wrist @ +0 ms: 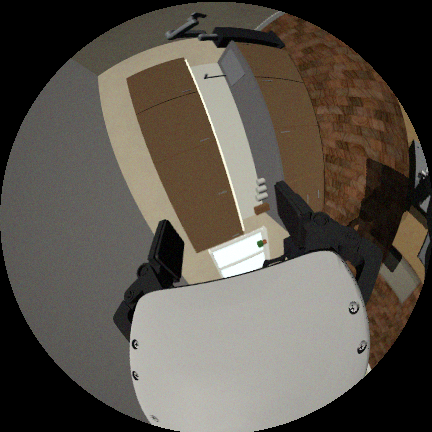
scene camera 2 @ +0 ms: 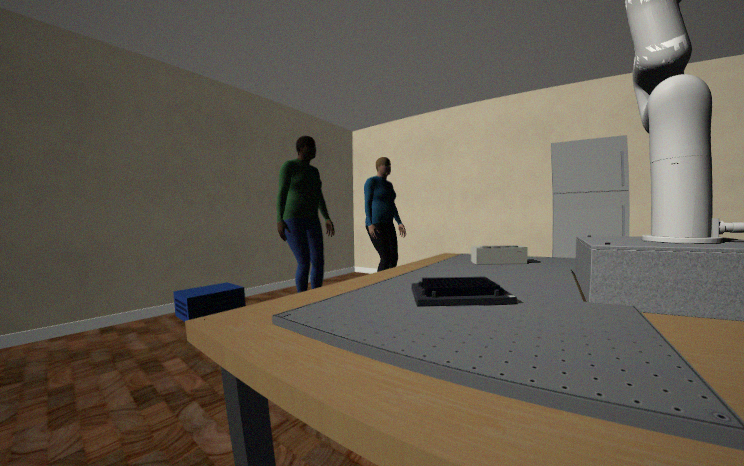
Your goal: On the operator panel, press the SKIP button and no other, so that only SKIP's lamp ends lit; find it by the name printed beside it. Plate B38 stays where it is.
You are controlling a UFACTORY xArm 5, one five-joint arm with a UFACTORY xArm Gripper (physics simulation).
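Frame: origin at the arm's base, x back, y down, z right, level; millimetres.
Where they show: gripper, fingertip midpoint: [wrist: 224, 214]; arm's base, origin of the base link: [scene camera 2: 679, 241].
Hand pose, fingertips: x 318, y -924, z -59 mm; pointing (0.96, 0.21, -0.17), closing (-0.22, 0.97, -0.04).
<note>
Things, the pixels of their centre, and the offset from my fingertips. Level surfaces: height alone.
- low pale box, body centre: [scene camera 2: 498, 254] dx -707, dy +990, dz +315 mm
- grey perforated board, its level: dy +1017 mm
- black tray-like holder, body centre: [scene camera 2: 458, 290] dx -712, dy +1006, dz -142 mm
- wooden table, its level: dy +1030 mm
A low pale box [scene camera 2: 498, 255] stands at the far end of the grey perforated board [scene camera 2: 483, 351] in the scene view. It has small dark parts on top and may be the operator panel; no SKIP name, button or lamp can be read. A black tray-like holder [scene camera 2: 463, 300] with a dark ribbed piece in it lies nearer on the board; whether this is plate B38 cannot be told. My gripper [wrist: 224, 214] is open and empty in the wrist view, pointing across the room, away from the board. The gripper does not show in the scene view.
The white arm [scene camera 2: 680, 164] stands on a grey block [scene camera 2: 664, 277] at the right. A wooden table [scene camera 2: 329, 373] carries the board. Two people [scene camera 2: 301, 192] [scene camera 2: 381, 203] stand behind the table. A blue box [scene camera 2: 214, 300] is at the left. Brown cabinets [wrist: 185, 160] show in the wrist view.
</note>
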